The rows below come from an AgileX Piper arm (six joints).
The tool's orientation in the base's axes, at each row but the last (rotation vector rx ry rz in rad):
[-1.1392, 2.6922, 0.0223]
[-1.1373, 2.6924, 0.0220]
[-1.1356, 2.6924, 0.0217]
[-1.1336, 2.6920, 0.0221]
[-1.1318, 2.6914, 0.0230]
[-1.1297, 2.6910, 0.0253]
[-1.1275, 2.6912, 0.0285]
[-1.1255, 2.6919, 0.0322]
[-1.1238, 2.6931, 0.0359]
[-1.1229, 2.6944, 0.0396]
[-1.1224, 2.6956, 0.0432]
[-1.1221, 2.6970, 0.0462]
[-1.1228, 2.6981, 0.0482]
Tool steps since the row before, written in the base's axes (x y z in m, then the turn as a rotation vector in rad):
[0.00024, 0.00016, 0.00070, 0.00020, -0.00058, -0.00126]
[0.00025, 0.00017, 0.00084, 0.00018, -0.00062, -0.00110]
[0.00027, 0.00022, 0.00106, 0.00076, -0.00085, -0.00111]
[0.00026, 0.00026, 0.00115, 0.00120, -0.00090, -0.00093]
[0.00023, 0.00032, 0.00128, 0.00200, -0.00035, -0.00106]
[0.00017, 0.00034, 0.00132, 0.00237, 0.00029, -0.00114]
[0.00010, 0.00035, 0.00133, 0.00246, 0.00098, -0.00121]
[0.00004, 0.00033, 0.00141, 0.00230, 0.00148, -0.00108]
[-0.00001, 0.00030, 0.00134, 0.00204, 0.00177, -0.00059]
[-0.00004, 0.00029, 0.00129, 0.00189, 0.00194, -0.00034]
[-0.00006, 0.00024, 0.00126, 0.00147, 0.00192, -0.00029]
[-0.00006, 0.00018, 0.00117, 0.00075, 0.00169, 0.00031]
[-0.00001, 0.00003, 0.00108, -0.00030, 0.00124, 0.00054]
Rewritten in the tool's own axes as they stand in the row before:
[-0.00042, -0.00011, -0.00062, 0.00053, -0.00046, 0.00121]
[-0.00046, -0.00012, -0.00075, 0.00054, -0.00048, 0.00105]
[-0.00056, -0.00011, -0.00096, 0.00031, -0.00106, 0.00115]
[-0.00060, -0.00008, -0.00105, 0.00001, -0.00142, 0.00105]
[-0.00065, -0.00003, -0.00117, -0.00089, -0.00159, 0.00139]
[-0.00063, 0.00003, -0.00122, -0.00157, -0.00139, 0.00161]
[-0.00060, 0.00009, -0.00124, -0.00210, -0.00096, 0.00177]
[-0.00056, 0.00011, -0.00133, -0.00237, -0.00051, 0.00166]
[-0.00049, 0.00013, -0.00128, -0.00250, -0.00015, 0.00116]
[-0.00045, 0.00016, -0.00123, -0.00257, 0.00006, 0.00091]
[-0.00040, 0.00014, -0.00121, -0.00228, 0.00034, 0.00078]
[-0.00033, 0.00011, -0.00113, -0.00176, 0.00065, 0.00003]
[-0.00024, -0.00003, -0.00105, -0.00077, 0.00106, -0.00044]

